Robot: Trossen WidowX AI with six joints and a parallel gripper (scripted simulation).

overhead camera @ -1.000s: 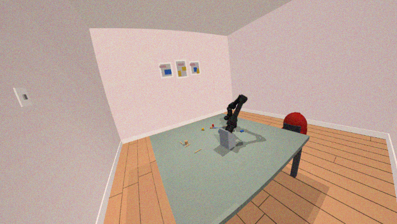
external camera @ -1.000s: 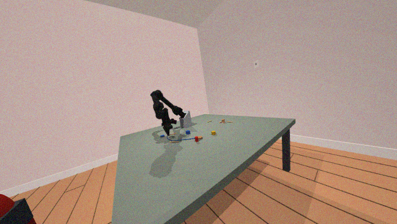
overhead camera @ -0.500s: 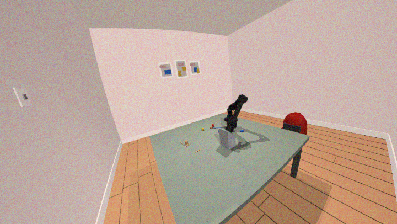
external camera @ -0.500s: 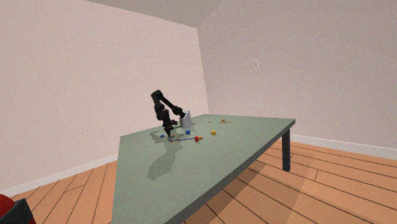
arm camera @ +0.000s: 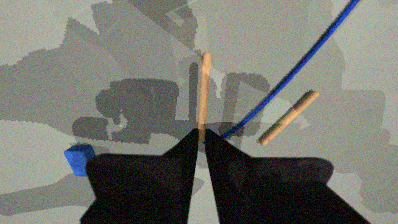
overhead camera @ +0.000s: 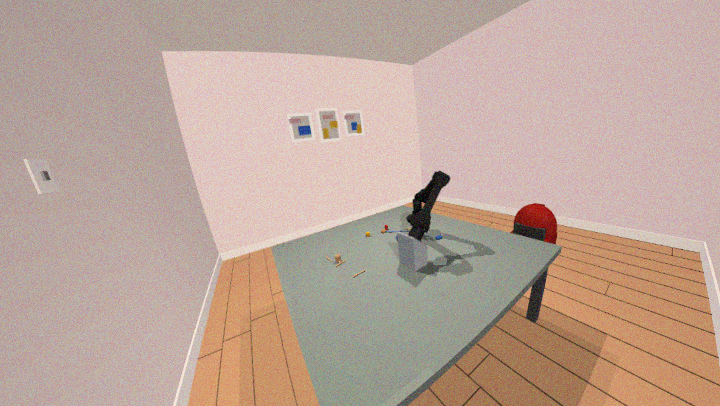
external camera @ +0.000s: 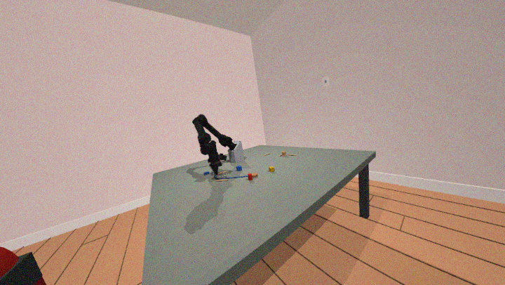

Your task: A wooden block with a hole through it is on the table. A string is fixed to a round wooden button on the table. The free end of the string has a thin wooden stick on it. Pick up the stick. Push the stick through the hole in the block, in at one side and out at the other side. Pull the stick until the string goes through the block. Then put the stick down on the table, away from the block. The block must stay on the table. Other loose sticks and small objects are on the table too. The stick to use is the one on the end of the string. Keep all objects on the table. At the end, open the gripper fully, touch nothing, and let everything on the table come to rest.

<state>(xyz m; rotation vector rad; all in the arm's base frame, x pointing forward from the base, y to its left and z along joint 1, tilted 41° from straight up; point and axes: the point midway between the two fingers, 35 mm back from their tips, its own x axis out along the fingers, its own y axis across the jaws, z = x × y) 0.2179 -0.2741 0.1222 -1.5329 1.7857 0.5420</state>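
The thin stick is 8 cm ahead of my gripper tip, 2 cm to the right of it and 1 cm below it. Also, from my gripper tip: red piece 24 cm ahead, 10 cm to the left; blue block 15 cm behind, 2 cm to the right, 1 cm below; thin wooden stick 1 cm to the left.
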